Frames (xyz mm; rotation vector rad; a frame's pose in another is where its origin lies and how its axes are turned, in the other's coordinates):
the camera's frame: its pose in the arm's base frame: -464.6 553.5 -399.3 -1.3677 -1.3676 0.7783
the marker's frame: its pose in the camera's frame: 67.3 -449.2 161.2 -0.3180 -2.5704 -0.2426
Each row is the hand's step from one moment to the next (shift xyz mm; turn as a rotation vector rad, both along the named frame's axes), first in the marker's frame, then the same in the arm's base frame.
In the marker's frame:
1: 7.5 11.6 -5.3 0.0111 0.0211 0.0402
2: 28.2 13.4 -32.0 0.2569 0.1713 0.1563
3: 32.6 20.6 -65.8 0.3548 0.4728 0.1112
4: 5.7 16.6 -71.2 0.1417 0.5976 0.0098
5: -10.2 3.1 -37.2 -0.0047 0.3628 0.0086
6: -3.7 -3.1 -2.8 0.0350 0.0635 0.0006
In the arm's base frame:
1: -5.6 3.2 -13.3 0.0306 -0.0228 -0.0270
2: -37.9 6.4 -22.8 0.0198 -0.1930 -0.2866
3: -65.3 27.2 -28.5 0.0021 -0.1014 -0.5929
4: -55.4 46.7 -11.5 0.0726 0.1560 -0.5896
5: -22.8 30.8 5.3 0.0974 0.1536 -0.3141
6: -0.9 2.8 4.7 -0.0039 0.0035 -0.0723

